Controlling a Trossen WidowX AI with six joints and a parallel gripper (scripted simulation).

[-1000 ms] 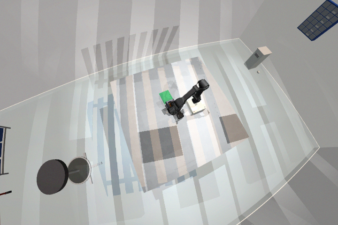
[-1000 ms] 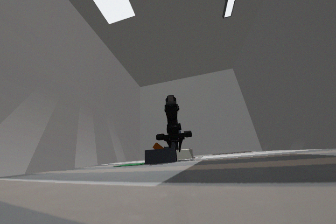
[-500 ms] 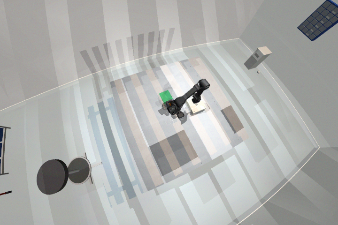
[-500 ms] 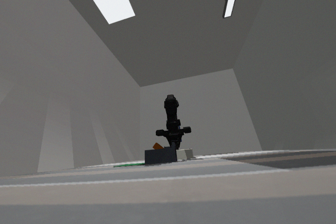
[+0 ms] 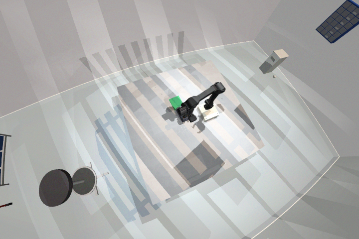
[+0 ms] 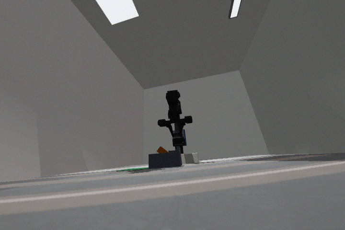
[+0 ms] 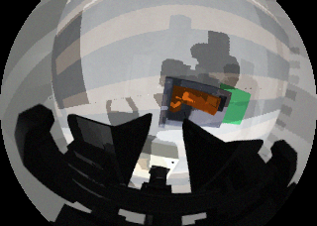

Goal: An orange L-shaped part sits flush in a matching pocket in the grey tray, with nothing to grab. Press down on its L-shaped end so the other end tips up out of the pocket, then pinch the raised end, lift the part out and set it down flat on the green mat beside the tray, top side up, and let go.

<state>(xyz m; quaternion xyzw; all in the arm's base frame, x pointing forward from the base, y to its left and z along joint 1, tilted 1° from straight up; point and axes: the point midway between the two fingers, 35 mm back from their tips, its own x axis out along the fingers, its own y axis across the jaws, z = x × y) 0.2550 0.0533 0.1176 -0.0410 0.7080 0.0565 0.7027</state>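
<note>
Now: gripper tip 10 cm above the orange L-shaped part and 4 cm to the left of it. Also, from my gripper tip: green mat 22 cm to the right, 16 cm below, 3 cm ahead.
</note>
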